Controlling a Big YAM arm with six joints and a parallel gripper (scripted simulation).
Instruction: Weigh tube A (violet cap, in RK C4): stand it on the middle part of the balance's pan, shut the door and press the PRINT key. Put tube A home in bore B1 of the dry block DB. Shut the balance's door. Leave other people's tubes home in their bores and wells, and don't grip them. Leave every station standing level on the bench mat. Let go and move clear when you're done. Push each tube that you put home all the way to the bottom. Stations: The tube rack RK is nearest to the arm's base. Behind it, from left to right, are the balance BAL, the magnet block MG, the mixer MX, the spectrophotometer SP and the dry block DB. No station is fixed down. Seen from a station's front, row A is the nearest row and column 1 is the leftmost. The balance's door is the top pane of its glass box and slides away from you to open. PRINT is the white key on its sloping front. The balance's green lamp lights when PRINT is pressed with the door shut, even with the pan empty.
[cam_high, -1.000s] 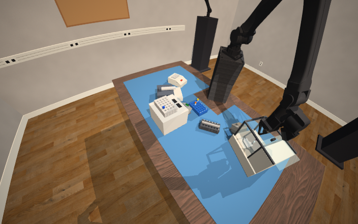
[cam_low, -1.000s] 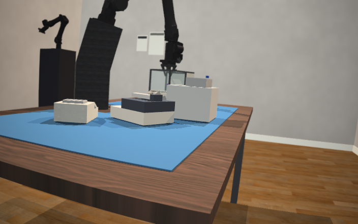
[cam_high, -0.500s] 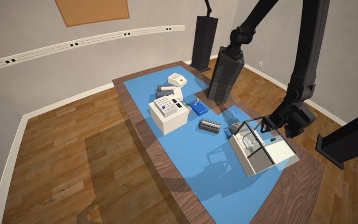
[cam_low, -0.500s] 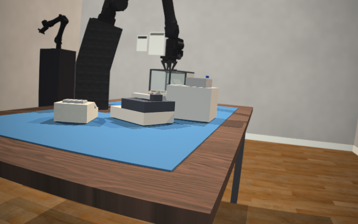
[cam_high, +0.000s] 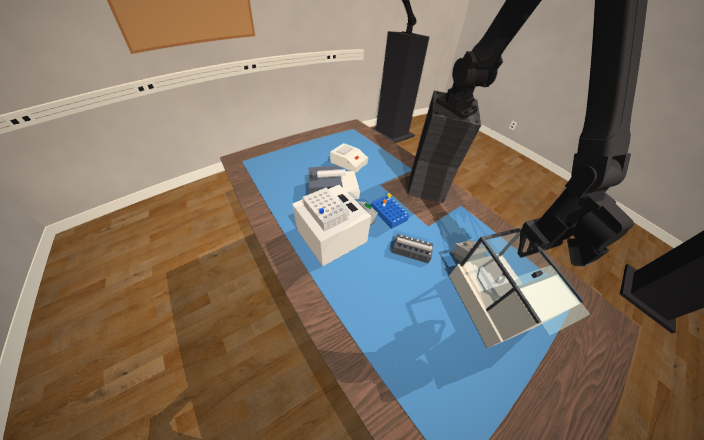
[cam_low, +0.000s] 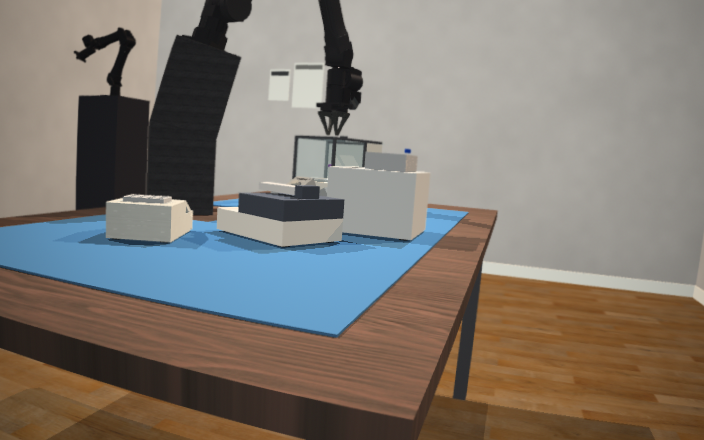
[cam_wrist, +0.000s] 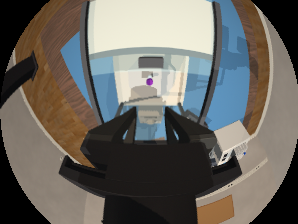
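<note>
My hand is 4 cm short of the balance door, 8 cm to the right of it and 2 cm above it. Round my hand: blue rack RK (1 cm ahead, 44 cm to the right, 21 cm below); then round white print key (6 cm behind, 14 cm to the right, 16 cm below); then dark magnet block (8 cm ahead, 26 cm to the right, 21 cm below).
</note>
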